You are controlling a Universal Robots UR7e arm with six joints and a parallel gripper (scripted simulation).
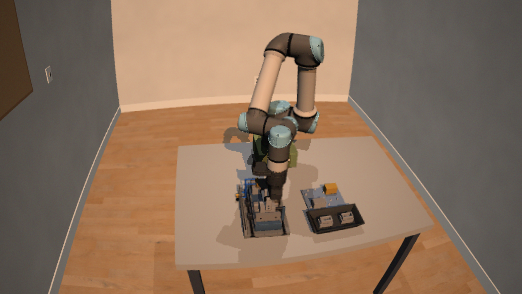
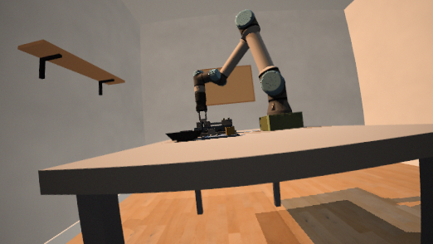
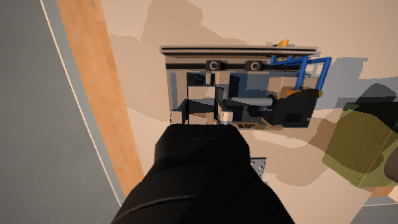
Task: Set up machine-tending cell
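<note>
The vise is 7 cm behind my hand and 9 cm below it. Round my hand: brass blank: 15 cm behind, 35 cm to the left, 10 cm below.
</note>
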